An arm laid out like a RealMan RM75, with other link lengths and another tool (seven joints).
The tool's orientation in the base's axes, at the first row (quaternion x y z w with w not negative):
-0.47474, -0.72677, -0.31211, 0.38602
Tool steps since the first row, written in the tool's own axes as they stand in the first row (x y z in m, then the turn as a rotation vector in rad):
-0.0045, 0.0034, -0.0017, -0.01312, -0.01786, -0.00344
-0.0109, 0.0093, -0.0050, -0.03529, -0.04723, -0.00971
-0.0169, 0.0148, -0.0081, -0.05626, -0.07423, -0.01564
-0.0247, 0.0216, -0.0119, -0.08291, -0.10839, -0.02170
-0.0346, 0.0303, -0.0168, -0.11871, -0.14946, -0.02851
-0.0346, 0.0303, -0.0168, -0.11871, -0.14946, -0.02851
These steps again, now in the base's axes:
0.0047, -0.0022, -0.0027, -0.01242, -0.01504, -0.01106
0.0127, -0.0057, -0.0060, -0.03254, -0.04055, -0.02945
0.0202, -0.0090, -0.0091, -0.05084, -0.06440, -0.04678
0.0295, -0.0132, -0.0133, -0.07434, -0.09345, -0.06953
0.0413, -0.0186, -0.0185, -0.10178, -0.12967, -0.10035
0.0413, -0.0186, -0.0185, -0.10178, -0.12967, -0.10035

